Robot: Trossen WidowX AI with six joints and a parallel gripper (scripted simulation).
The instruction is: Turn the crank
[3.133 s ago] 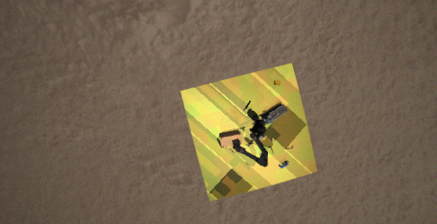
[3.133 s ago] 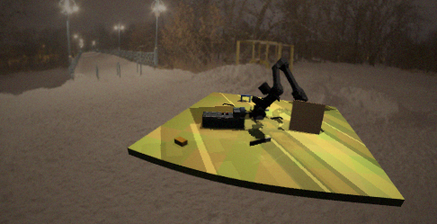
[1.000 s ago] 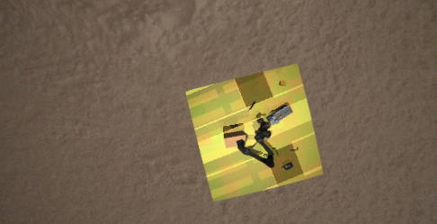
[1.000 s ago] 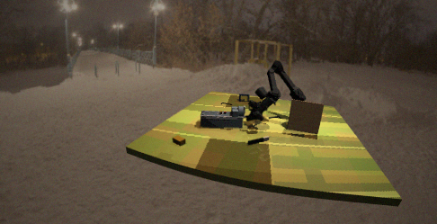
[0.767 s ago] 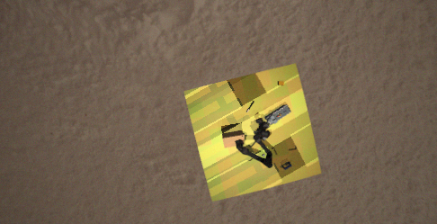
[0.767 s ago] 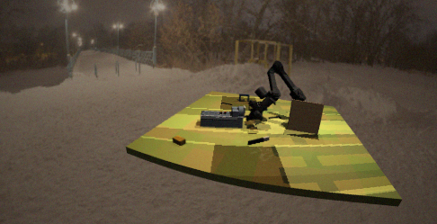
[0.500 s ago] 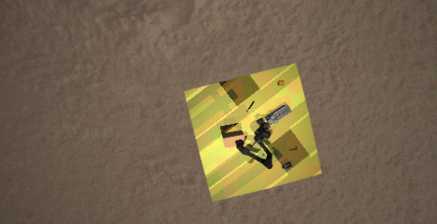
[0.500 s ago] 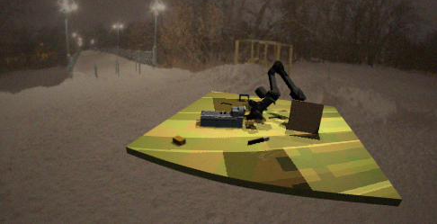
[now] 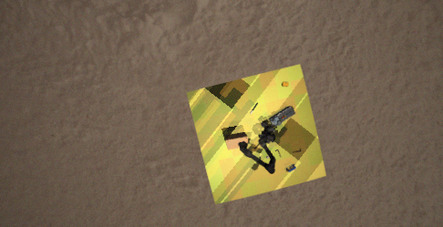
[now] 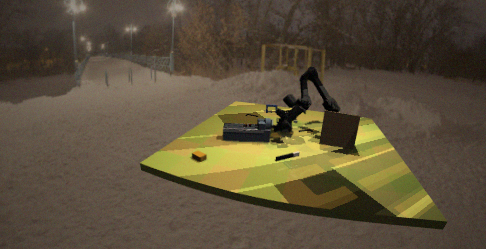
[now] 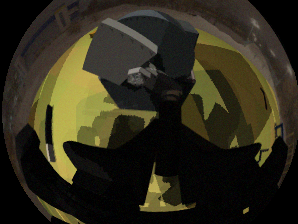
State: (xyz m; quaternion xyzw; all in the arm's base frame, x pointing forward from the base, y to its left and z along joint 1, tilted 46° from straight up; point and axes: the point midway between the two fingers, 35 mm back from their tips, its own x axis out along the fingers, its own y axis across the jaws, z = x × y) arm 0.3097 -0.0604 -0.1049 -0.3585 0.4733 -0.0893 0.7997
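The grey block is 12 cm to the right of my gripper tip, 7 cm behind it and 1 cm below it. From my gripper tip the other things lie so: black stick (23 cm to the left, 10 cm behind, 3 cm below); then crank handle (3 cm above, 2 cm behind); then red pointer (13 cm ahead, 5 cm to the left, 4 cm above).
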